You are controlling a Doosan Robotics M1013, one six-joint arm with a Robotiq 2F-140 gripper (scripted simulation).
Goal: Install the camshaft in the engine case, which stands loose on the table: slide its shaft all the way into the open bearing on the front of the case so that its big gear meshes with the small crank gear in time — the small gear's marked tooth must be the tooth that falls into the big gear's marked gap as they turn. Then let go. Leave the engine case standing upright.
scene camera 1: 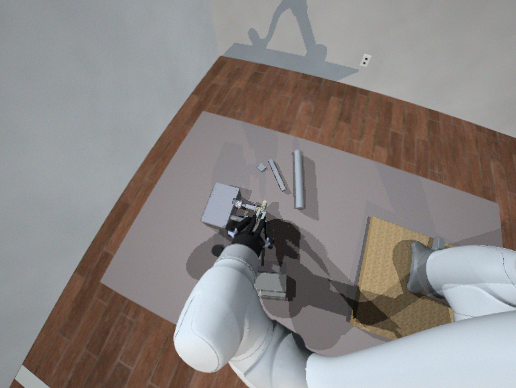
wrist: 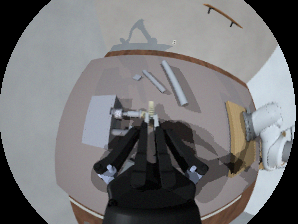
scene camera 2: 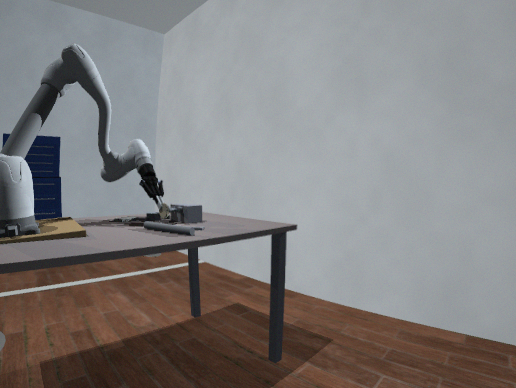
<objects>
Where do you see a grey engine case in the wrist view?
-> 102,124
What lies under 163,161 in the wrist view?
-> My gripper.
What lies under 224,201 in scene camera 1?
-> A grey engine case.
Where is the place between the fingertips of my gripper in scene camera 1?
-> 262,212
</objects>
